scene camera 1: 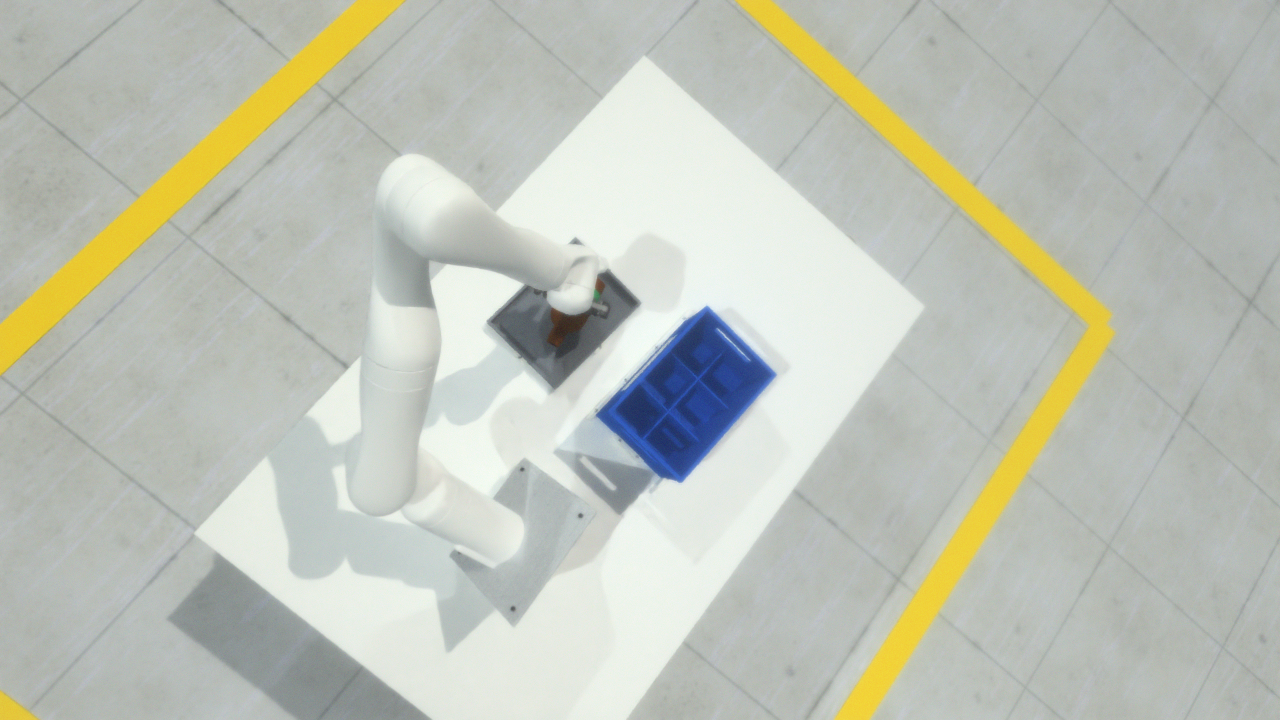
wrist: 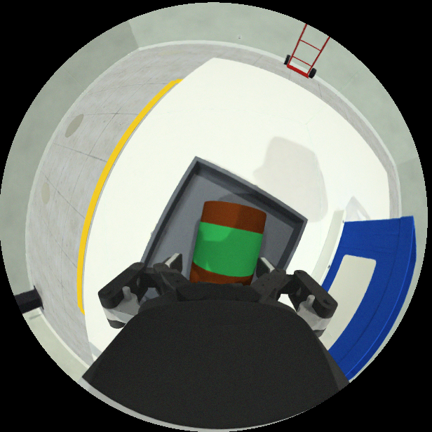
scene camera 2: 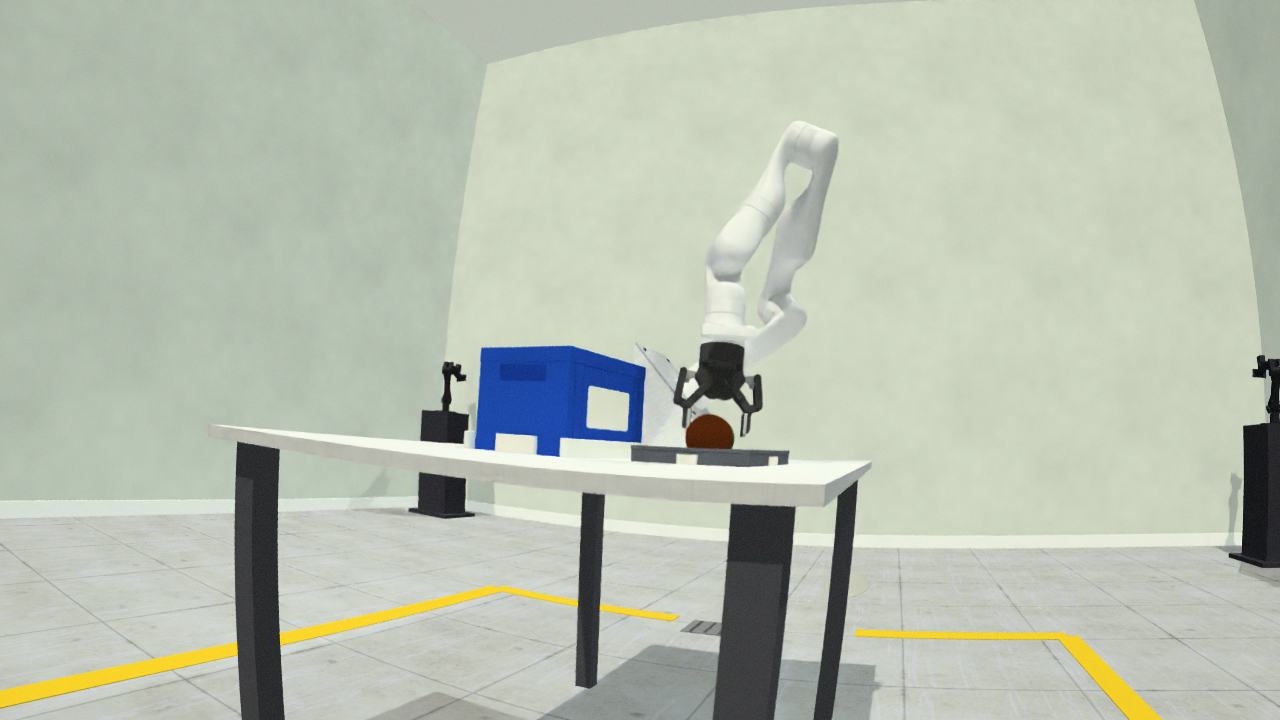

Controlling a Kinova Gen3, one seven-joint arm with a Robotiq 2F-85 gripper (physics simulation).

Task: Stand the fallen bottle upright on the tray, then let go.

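Pixels of known places: arm's base at its link origin: [scene camera 1: 502, 537] [scene camera 2: 689, 394].
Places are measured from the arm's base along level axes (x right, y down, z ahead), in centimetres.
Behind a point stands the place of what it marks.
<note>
The brown bottle [scene camera 1: 557, 334] @(x -16.5, y 9.0, z 34.9 cm) [scene camera 2: 709, 432] @(x -19.3, y 9.7, z 48.1 cm) [wrist: 229, 247] with a green band lies on its side in the shallow grey tray [scene camera 1: 528, 340] @(x -20.3, y 14.2, z 30.9 cm) [scene camera 2: 657, 454] @(x -12.4, y 13.4, z 52.2 cm) [wrist: 175, 220]. In the wrist view its base end points away from the gripper, and its neck is hidden below the gripper body. My gripper [scene camera 2: 715, 427] @(x -18.4, y 9.8, z 41.7 cm) [wrist: 219, 264] is open and points down, low over the bottle. Its fingertips are apart, one on each side of the bottle, with nothing gripped. In scene camera 1 the arm's wrist hides the gripper and part of the bottle.
A tall blue crate [scene camera 1: 729, 428] @(x 19.2, y -2.8, z 40.5 cm) [scene camera 2: 525, 407] @(x 9.7, y 7.2, z 55.0 cm) [wrist: 392, 290] with compartments stands close beside the tray on the white table [scene camera 1: 760, 232] @(x 2.1, y 14.7, z 82.7 cm) [wrist: 225, 100]. The arm's grey base plate [scene camera 1: 559, 528] @(x 5.7, y -7.1, z 7.7 cm) is on the same table. A red hand truck [wrist: 298, 71] stands beyond the table.
</note>
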